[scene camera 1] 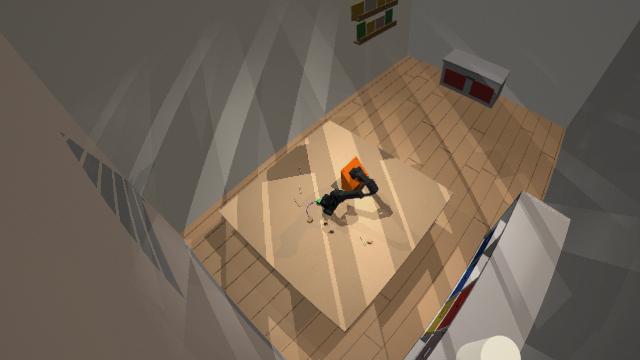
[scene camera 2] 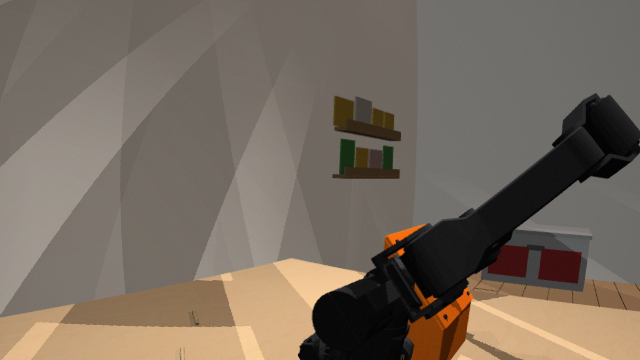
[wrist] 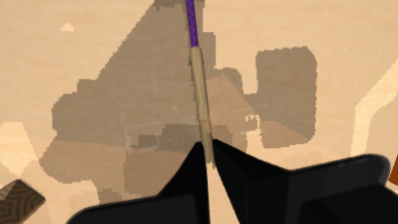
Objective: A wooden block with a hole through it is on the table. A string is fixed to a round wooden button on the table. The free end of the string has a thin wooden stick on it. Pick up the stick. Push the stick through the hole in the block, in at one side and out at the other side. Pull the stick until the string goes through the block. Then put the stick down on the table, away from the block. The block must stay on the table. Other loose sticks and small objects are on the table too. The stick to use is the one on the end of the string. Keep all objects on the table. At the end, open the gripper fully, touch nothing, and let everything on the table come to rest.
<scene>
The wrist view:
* my gripper: 206,146
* thin wooden stick: 196,58
</scene>
